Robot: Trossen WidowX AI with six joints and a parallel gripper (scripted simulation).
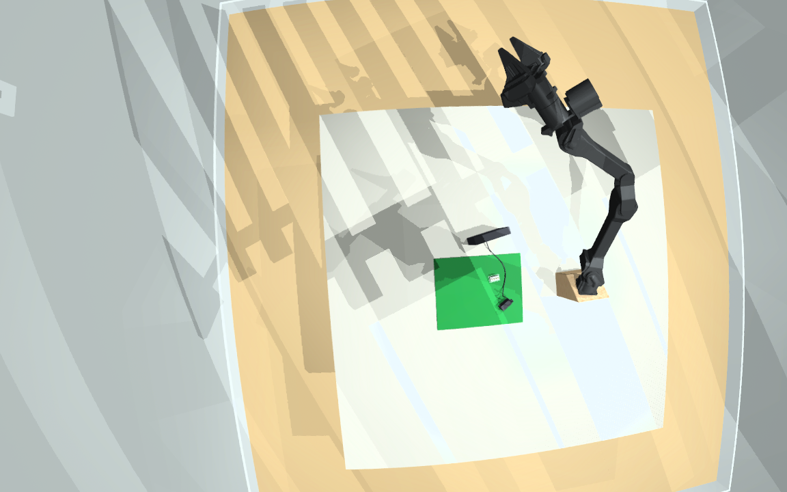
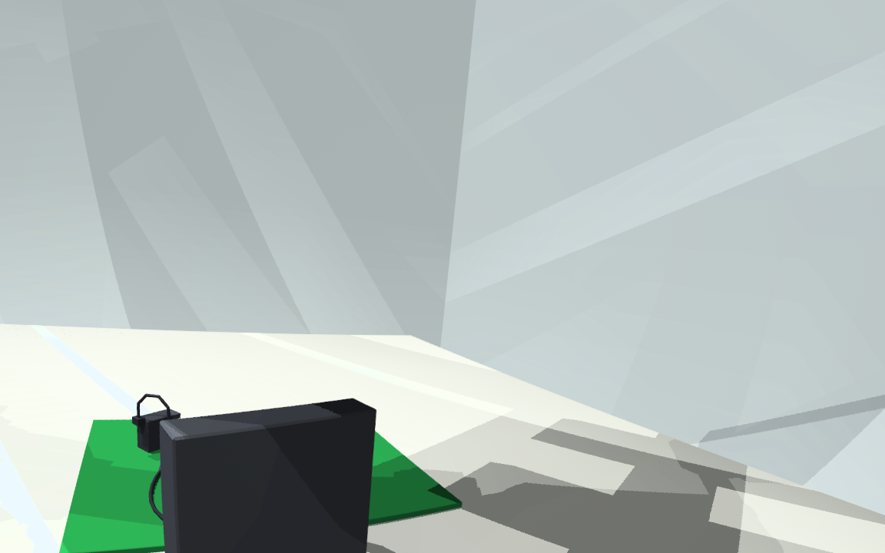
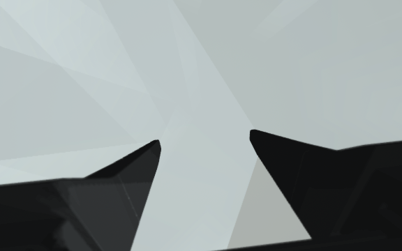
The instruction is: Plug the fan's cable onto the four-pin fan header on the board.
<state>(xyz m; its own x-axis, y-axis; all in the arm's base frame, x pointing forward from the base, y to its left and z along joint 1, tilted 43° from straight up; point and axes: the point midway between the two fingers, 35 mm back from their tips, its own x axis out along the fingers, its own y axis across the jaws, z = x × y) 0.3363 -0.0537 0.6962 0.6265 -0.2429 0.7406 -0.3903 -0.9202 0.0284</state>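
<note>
Now: gripper tip 18 cm past the black plug, 61 cm to the right of it and 55 cm above it. Round my gripper tip: black fan 10 cm behind, 40 cm to the left, 51 cm below; green board 9 cm behind, 57 cm to the left, 58 cm below; white four-pin header 14 cm behind, 52 cm to the left, 57 cm below.
</note>
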